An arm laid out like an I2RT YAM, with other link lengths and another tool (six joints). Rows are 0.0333 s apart.
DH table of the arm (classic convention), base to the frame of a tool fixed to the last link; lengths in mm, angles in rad. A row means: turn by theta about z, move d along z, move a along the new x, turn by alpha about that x. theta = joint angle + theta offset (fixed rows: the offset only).
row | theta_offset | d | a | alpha
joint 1 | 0 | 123.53 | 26.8 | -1.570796
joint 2 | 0 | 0 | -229.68 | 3.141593
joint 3 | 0.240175 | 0 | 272.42 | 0
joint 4 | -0.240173 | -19.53 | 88.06 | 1.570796
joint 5 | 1.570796 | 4.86 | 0 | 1.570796
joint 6 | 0.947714 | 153.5 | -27.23 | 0.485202
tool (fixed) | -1.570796 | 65.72 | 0 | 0
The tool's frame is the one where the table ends.
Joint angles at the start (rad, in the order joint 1, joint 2, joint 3, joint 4, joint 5, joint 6):
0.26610, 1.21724, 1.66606, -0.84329, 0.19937, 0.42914
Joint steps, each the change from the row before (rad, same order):
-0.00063, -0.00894, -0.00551, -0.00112, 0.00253, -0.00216
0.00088, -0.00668, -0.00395, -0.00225, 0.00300, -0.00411
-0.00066, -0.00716, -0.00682, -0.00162, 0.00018, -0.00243
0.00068, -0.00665, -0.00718, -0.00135, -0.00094, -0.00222
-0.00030, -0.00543, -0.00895, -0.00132, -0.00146, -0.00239
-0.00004, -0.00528, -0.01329, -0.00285, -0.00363, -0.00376
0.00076, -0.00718, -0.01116, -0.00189, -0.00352, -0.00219
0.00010, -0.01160, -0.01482, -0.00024, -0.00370, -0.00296
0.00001, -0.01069, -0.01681, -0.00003, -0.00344, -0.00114
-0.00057, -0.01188, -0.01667, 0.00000, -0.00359, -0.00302
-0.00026, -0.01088, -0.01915, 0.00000, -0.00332, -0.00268
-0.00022, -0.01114, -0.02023, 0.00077, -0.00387, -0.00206
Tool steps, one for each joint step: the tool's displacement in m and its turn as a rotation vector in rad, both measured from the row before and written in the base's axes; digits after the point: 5 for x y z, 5 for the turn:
-0.00220, -0.00134, 0.00075, -0.00233, -0.00258, -0.00216
-0.00185, -0.00060, 0.00032, -0.00479, -0.00094, -0.00036
-0.00158, -0.00068, -0.00083, -0.00265, 0.00112, 0.00008
-0.00146, 0.00018, -0.00118, -0.00220, 0.00182, 0.00238
-0.00088, 0.00001, -0.00255, -0.00294, 0.00472, 0.00195
-0.00063, 0.00070, -0.00519, -0.00494, 0.01069, 0.00475
-0.00135, 0.00078, -0.00316, -0.00219, 0.00593, 0.00485
-0.00211, 0.00034, -0.00274, -0.00217, 0.00358, 0.00466
-0.00170, 0.00030, -0.00407, -0.00130, 0.00624, 0.00361
-0.00199, 0.00007, -0.00352, -0.00257, 0.00484, 0.00393
-0.00158, 0.00025, -0.00517, -0.00326, 0.00819, 0.00386
-0.00154, 0.00037, -0.00544, -0.00245, 0.00834, 0.00415

